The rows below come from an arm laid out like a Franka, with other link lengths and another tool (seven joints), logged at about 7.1 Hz.
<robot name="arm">
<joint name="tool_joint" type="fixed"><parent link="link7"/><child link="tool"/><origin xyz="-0.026 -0.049 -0.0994" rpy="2.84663 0 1.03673"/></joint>
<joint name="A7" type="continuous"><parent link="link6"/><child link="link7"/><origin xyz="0.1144 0 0" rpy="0 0 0"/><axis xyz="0 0 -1"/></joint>
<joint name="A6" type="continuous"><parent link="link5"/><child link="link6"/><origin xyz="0 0 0" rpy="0 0 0"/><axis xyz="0 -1 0"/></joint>
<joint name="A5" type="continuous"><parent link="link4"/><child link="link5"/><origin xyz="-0.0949 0 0.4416" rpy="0 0 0"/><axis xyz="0 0 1"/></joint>
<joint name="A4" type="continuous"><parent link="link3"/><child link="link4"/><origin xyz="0.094 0 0" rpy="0 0 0"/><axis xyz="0 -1 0"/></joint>
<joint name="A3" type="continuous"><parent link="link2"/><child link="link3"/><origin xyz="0 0 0.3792" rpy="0 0 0"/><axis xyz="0 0 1"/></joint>
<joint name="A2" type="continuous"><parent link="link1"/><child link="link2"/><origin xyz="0 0 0" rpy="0 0 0"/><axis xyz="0 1 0"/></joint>
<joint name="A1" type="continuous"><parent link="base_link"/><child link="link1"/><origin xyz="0 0 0.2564" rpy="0 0 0"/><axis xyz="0 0 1"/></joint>
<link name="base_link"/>
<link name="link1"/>
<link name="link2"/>
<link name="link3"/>
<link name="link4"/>
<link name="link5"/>
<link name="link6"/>
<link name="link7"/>
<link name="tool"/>
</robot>
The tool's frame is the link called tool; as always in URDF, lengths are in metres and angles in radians. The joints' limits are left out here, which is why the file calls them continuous.
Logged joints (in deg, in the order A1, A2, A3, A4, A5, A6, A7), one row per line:
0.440 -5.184 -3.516 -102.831 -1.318 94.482 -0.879
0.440 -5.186 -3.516 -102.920 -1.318 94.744 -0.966
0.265 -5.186 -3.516 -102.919 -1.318 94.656 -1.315
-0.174 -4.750 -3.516 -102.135 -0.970 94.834 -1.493
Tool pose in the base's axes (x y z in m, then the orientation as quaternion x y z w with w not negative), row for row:
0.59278 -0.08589 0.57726 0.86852 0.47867 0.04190 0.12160
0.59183 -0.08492 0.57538 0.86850 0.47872 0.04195 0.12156
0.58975 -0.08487 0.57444 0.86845 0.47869 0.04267 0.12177
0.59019 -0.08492 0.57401 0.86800 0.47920 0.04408 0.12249
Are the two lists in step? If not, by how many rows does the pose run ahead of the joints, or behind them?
The pose runs 2 rows behind the joints: the pose in row i belongs to the joints in row i - 2.
